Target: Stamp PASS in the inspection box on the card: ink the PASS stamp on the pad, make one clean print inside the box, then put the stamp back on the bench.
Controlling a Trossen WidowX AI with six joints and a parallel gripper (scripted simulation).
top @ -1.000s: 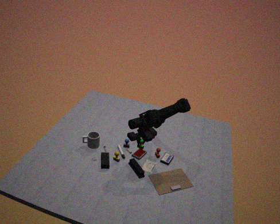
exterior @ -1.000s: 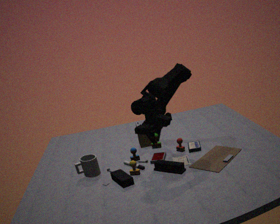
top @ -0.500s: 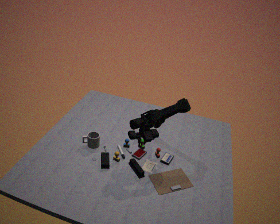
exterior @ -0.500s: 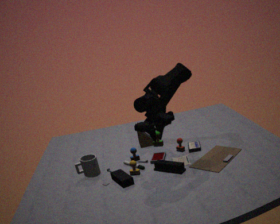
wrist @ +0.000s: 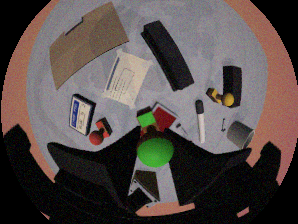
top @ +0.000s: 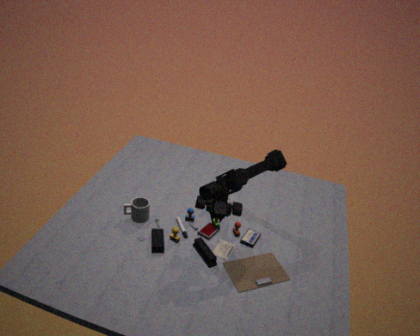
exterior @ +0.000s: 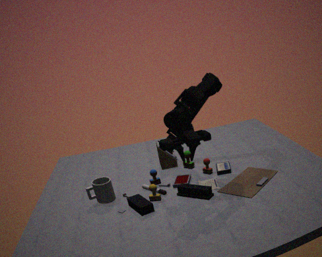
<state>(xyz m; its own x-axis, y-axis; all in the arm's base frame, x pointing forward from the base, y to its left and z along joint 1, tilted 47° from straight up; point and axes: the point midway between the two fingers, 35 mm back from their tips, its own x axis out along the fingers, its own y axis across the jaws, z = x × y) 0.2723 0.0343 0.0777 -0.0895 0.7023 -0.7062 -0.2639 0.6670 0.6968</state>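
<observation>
Right now the white card is 100 mm below my gripper tip, 60 mm to the left of it and 40 mm ahead of it. From my gripper tip the other things lie so: long black block 110 mm ahead, 80 mm below, 10 mm to the left; green-knobbed stamp right at my gripper tip; red ink pad 90 mm below, 30 mm to the right, 30 mm behind.
</observation>
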